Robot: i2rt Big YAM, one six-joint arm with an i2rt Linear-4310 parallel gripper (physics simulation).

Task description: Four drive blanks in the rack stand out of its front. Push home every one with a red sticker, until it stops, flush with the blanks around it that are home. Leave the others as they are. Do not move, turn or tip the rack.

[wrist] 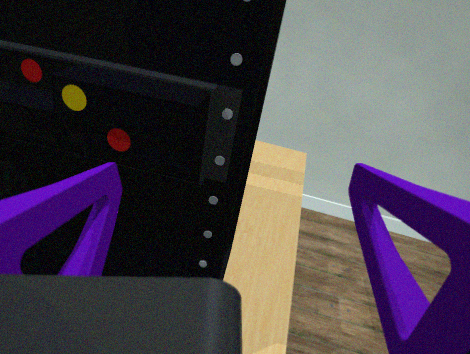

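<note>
The black rack (pixel 256 45) fills the left of the wrist view, with a column of round grey screws down its right rail. A red sticker (pixel 31 70) is at the upper left, a yellow sticker (pixel 74 97) is lower and to its right, and another red sticker (pixel 118 139) is lower and further right. They are on dark blanks whose outlines are hard to see; how far each stands out cannot be told. My gripper (pixel 235 176) is open and empty. Its left purple finger shows in front of the rack just below the lower red sticker; its right finger is beyond the rack's right edge.
A light wooden surface (pixel 265 225) shows beside and below the rack's right edge. Behind are a grey wall (pixel 375 75), a white skirting board and a brown plank floor (pixel 330 280). The dark grey gripper body (pixel 120 315) covers the lower left and hides part of the rack.
</note>
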